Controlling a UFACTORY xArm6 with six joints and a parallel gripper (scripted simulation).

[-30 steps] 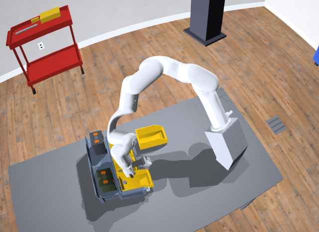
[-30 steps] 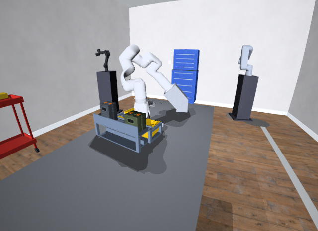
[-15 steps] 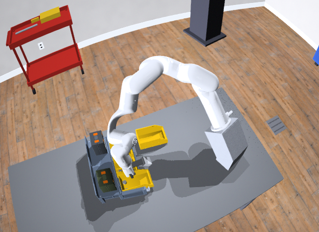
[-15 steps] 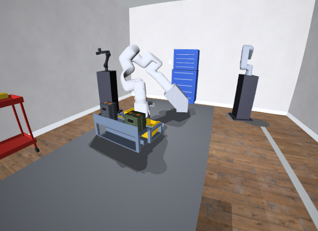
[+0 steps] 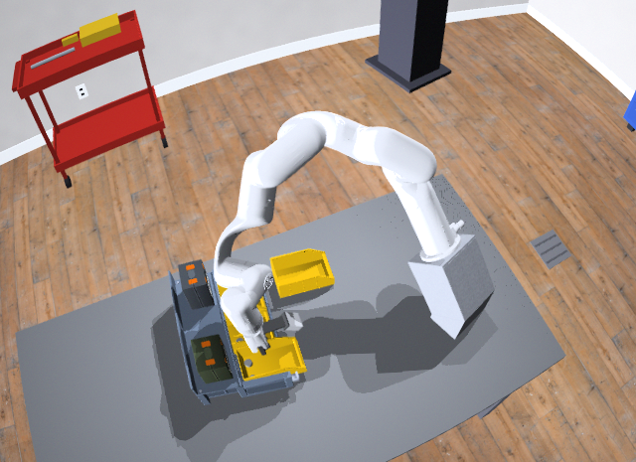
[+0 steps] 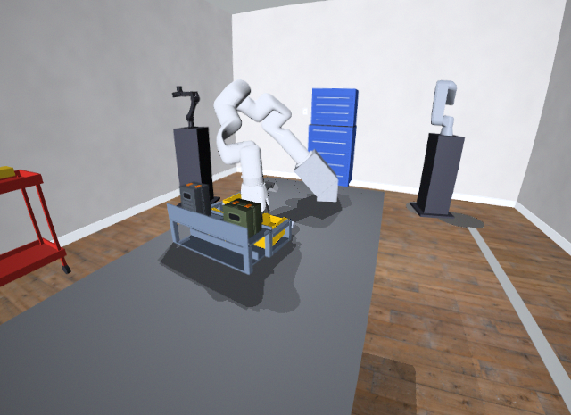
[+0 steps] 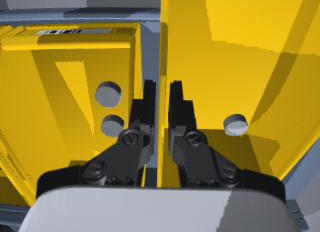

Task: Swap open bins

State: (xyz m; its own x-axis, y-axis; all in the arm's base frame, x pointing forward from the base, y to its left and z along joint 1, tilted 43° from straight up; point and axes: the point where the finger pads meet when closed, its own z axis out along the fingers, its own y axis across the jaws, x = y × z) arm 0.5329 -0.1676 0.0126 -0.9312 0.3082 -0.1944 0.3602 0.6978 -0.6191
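The shelf lip is 7 cm behind my hand, 4 cm to the right of it and 7 cm below it. The rest, counted from my hand: olive box 15 cm ahead, 1 cm to the right, 7 cm above; then dark grey box 7 cm ahead, 22 cm to the right, 8 cm above.
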